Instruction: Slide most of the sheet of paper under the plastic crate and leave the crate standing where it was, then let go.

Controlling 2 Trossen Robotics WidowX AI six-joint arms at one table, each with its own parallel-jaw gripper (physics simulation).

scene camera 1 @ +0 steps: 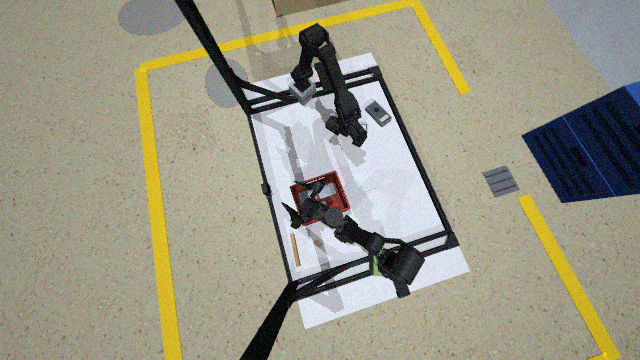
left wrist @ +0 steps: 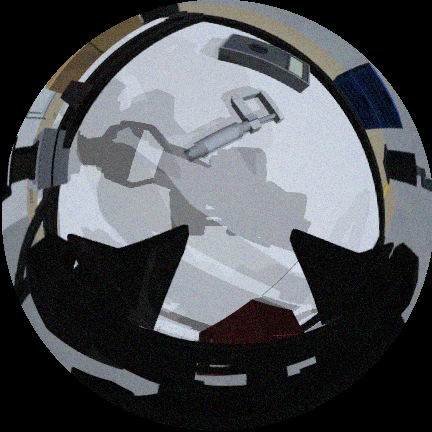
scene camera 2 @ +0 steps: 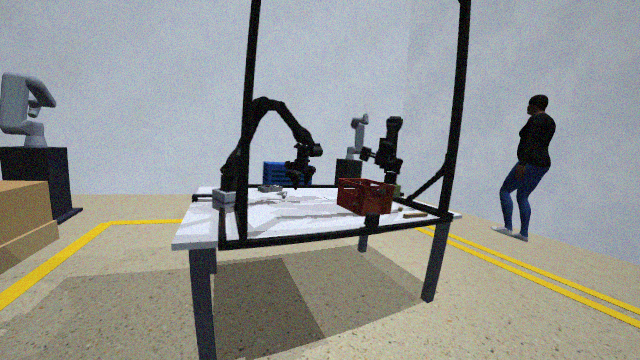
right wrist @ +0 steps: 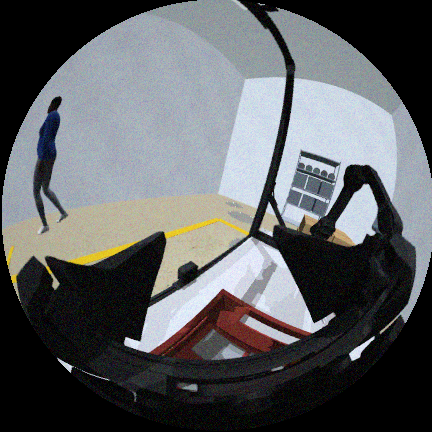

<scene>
My left gripper (left wrist: pixel 241 232) is open, with nothing in its grasp. Also in view: a grey clamp-like tool (left wrist: pixel 250 122). My right gripper (scene camera 1: pixel 287 191) is open, holding nothing. Also in view: a red plastic crate (scene camera 1: pixel 338 200). A sheet of paper (left wrist: pixel 293 282) sits on the table.
</scene>
